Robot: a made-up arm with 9 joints. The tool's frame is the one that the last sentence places.
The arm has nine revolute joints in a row. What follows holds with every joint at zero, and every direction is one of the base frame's. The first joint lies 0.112 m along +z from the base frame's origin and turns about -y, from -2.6 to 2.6 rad. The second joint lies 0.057 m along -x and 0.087 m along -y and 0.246 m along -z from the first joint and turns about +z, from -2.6 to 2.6 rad. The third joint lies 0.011 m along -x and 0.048 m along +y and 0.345 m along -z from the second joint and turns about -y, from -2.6 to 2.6 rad. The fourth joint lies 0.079 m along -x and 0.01 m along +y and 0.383 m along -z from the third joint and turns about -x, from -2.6 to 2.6 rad. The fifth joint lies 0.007 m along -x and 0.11 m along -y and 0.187 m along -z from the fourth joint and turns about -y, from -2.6 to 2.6 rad. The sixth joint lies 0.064 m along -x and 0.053 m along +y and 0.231 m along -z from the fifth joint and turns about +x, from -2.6 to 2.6 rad. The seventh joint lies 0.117 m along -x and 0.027 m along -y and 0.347 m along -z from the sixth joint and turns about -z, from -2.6 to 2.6 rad. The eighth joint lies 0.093 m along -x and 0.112 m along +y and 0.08 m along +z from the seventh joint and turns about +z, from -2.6 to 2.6 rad. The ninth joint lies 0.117 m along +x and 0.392 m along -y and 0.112 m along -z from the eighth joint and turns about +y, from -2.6 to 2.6 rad. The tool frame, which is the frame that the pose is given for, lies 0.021 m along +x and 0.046 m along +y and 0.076 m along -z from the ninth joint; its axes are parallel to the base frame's.
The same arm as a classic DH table. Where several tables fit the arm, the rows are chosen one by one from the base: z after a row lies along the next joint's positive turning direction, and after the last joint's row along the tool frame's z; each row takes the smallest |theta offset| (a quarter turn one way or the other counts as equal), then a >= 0, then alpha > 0; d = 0 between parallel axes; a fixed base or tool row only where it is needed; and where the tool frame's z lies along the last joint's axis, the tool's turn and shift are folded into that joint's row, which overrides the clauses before.
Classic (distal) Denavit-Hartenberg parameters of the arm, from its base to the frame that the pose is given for. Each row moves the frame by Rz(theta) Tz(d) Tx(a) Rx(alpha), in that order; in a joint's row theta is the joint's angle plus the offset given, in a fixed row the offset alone. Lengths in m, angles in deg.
base (fixed): theta_offset 0, d 0.112, a 0, alpha 90
joint 1: theta_offset 0, d 0.087, a -0.057, alpha -90
joint 2: theta_offset 0, d -0.591, a -0.011, alpha 90
joint 3: theta_offset -90, d -0.058, a 0.383, alpha 90
joint 4: theta_offset 0, d 0.086, a 0.187, alpha -90
joint 5: theta_offset 0, d 0.057, a 0.231, alpha -90
joint 6: theta_offset -90, d -0.181, a 0.027, alpha -90
joint 7: theta_offset -39.7, d 0, a -0.1456, alpha 180
joint 8: theta_offset 50.3, d -0.379, a 0.117, alpha -90
joint 9: theta_offset 0, d -0.346, a 0.021, alpha 90
tool (fixed): theta_offset 0, d -0.076, a 0, alpha 0
Joint limits (deg, base to tool): -148.97..148.97 -148.97..148.97 -148.97..148.97 -148.97..148.97 -148.97..148.97 -148.97..148.97 -148.97..148.97 -148.97..148.97 -148.97..148.97

